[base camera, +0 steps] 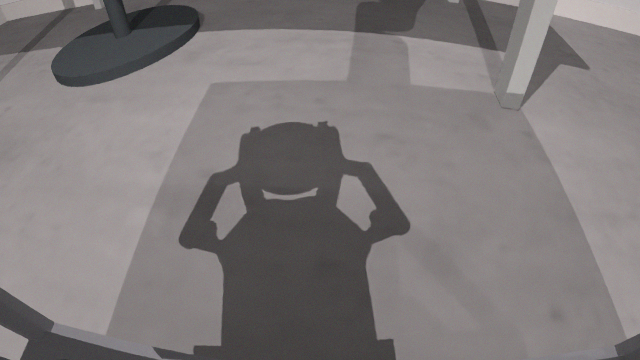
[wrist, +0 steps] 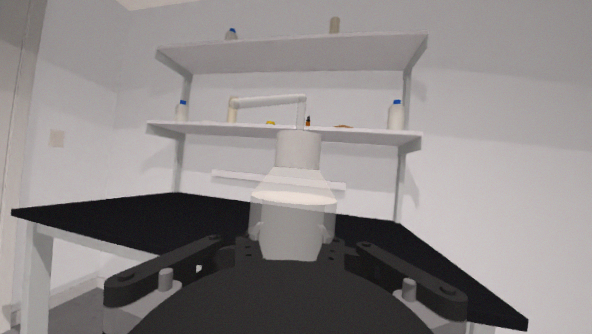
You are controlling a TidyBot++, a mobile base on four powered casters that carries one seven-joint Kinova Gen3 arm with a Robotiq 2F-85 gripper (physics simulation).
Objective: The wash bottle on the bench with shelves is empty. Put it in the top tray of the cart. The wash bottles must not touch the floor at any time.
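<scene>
A white, translucent wash bottle with a bent spout stands upright at the middle of the wrist view. My gripper is shut on its body from both sides. Behind it is the bench with a black top and two white shelves, the upper and the lower. From this view I cannot tell the bottle's height above the floor. The cart and its top tray do not show in the base camera or wrist view.
A dark round pedestal base stands on the floor at the upper left. A pale table leg stands at the upper right. Blue-capped bottles stand on the lower shelf. The robot's shadow lies on the floor ahead of the base.
</scene>
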